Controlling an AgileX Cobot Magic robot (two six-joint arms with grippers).
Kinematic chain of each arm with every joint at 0, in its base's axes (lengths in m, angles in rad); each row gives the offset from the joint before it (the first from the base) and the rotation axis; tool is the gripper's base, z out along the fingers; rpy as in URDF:
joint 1: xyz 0 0 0.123 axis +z
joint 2: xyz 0 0 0 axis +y
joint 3: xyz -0.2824 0 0.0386 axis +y
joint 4: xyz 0.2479 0 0.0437 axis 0.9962 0 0.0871
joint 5: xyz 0 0 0 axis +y
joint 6: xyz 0.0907 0 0.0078 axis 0.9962 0 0.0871
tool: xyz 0 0 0 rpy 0 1.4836 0
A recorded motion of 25 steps. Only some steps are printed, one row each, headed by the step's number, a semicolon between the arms.
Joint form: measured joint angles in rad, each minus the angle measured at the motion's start. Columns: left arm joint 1, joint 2, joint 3, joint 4, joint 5, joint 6; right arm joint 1, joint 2, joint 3, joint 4, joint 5, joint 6.
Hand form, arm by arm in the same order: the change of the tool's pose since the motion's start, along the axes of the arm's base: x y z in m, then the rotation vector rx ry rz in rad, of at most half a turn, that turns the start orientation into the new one. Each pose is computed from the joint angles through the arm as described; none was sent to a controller.
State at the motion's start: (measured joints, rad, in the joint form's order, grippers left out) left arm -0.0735 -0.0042 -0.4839 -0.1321 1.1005 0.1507; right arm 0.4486 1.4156 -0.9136 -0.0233 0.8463 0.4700
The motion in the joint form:
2: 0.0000 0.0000 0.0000 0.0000 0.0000 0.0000; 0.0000 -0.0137 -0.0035 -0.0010 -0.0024 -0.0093
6: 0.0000 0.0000 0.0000 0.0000 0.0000 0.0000; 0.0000 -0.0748 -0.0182 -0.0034 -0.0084 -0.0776
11: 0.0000 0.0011 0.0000 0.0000 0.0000 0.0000; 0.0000 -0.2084 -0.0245 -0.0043 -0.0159 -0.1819
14: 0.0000 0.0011 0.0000 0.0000 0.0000 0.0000; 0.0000 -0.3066 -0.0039 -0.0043 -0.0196 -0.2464
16: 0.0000 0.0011 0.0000 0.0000 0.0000 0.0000; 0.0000 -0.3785 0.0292 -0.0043 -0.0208 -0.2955
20: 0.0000 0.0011 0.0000 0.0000 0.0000 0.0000; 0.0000 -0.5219 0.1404 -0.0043 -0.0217 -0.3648
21: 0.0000 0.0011 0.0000 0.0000 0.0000 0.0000; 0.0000 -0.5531 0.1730 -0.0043 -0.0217 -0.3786
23: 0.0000 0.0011 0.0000 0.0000 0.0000 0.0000; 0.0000 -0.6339 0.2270 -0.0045 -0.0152 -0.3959
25: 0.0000 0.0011 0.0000 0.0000 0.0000 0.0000; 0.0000 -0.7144 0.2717 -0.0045 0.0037 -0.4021
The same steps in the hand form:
2: 0.0000 0.0000 0.0000 0.0000 0.0000 0.0000; -0.0007 -0.0004 0.0046 0.0050 -0.0192 0.0093
6: 0.0000 0.0000 0.0000 0.0000 0.0000 0.0000; -0.0054 -0.0029 0.0245 0.0159 -0.1032 0.0740
11: 0.0002 0.0000 0.0000 0.0001 0.0011 0.0000; -0.0234 -0.0116 0.0594 0.0334 -0.2554 0.1671
14: 0.0002 0.0000 0.0000 0.0001 0.0011 0.0000; -0.0411 -0.0201 0.0754 0.0348 -0.3425 0.2217
16: 0.0002 0.0000 0.0000 0.0001 0.0011 0.0000; -0.0558 -0.0272 0.0801 0.0261 -0.3889 0.2630
20: 0.0002 0.0000 0.0000 0.0001 0.0011 0.0000; -0.0868 -0.0421 0.0717 0.0043 -0.4327 0.3216
21: 0.0002 0.0000 0.0000 0.0001 0.0011 0.0000; -0.0937 -0.0454 0.0665 -0.0024 -0.4337 0.3339
23: 0.0002 0.0000 0.0000 0.0001 0.0011 0.0000; -0.1098 -0.0532 0.0612 -0.0053 -0.4564 0.3471
25: 0.0002 0.0000 0.0000 0.0001 0.0011 0.0000; -0.1255 -0.0607 0.0566 -0.0039 -0.4738 0.3505

